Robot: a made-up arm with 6 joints. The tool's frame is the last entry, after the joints.
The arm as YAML. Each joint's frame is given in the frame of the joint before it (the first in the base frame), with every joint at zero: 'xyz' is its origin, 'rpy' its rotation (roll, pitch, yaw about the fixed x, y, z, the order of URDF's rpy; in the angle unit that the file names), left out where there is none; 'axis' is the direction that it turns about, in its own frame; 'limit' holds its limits. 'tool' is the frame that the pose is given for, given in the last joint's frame.
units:
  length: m
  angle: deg
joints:
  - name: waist
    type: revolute
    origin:
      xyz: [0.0, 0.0, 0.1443]
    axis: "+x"
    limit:
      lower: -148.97
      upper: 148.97
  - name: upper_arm
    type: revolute
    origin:
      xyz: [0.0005, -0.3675, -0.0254]
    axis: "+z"
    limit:
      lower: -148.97
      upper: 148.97
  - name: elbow
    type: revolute
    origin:
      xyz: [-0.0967, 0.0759, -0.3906]
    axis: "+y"
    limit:
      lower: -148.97
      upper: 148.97
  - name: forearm
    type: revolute
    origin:
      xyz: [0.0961, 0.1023, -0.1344]
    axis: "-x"
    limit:
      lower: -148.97
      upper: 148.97
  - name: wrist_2
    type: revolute
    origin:
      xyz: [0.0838, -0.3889, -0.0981]
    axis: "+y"
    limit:
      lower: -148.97
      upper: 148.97
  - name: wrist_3
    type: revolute
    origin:
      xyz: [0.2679, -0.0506, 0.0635]
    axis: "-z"
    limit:
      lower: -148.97
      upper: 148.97
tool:
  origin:
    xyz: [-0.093, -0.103, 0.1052]
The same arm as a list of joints. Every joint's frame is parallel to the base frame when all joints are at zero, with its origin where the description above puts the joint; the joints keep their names.
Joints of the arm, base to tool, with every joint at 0 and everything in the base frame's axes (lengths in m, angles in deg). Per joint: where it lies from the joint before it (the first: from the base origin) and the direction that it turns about. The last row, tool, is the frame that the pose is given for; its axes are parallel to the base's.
waist: offset 0.0000 0.0000 0.1443 axis +x
upper_arm: offset 0.0005 -0.3675 -0.0254 axis +z
elbow: offset -0.0967 0.0759 -0.3906 axis +y
forearm: offset 0.0961 0.1023 -0.1344 axis -x
wrist_2: offset 0.0838 -0.3889 -0.0981 axis +y
wrist_3: offset 0.2679 -0.0506 0.0635 axis -z
tool: offset -0.0930 -0.1030 0.1052
Joint limits (deg, base to tool): -148.97..148.97 -148.97..148.97 -148.97..148.97 -148.97..148.97 -148.97..148.97 -148.97..148.97

